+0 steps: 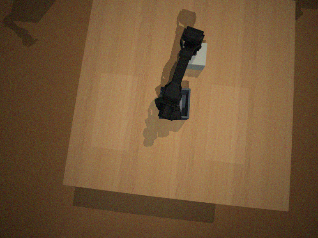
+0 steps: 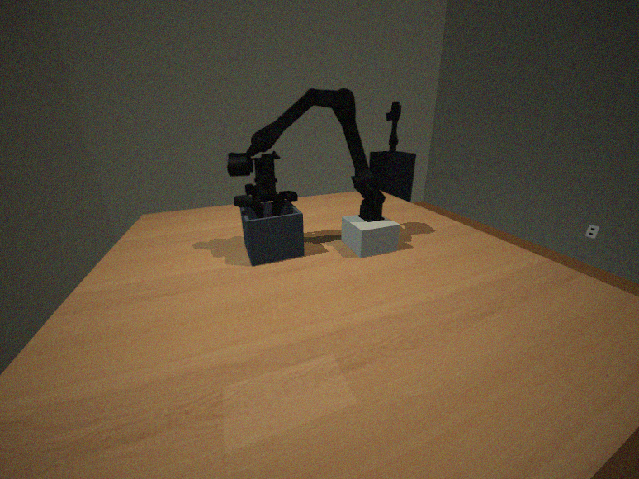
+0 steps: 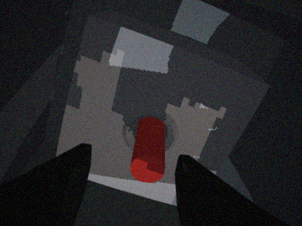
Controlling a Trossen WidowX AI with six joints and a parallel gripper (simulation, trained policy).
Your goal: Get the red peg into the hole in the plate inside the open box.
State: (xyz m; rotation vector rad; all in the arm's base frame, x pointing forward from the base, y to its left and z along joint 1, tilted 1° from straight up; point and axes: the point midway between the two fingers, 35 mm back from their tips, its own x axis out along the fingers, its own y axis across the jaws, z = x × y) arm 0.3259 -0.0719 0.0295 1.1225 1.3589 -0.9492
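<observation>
The red peg is 1 cm behind my gripper tip and 4 cm below it. Round my gripper tip: grey plate 1 cm behind, 4 cm below.
</observation>
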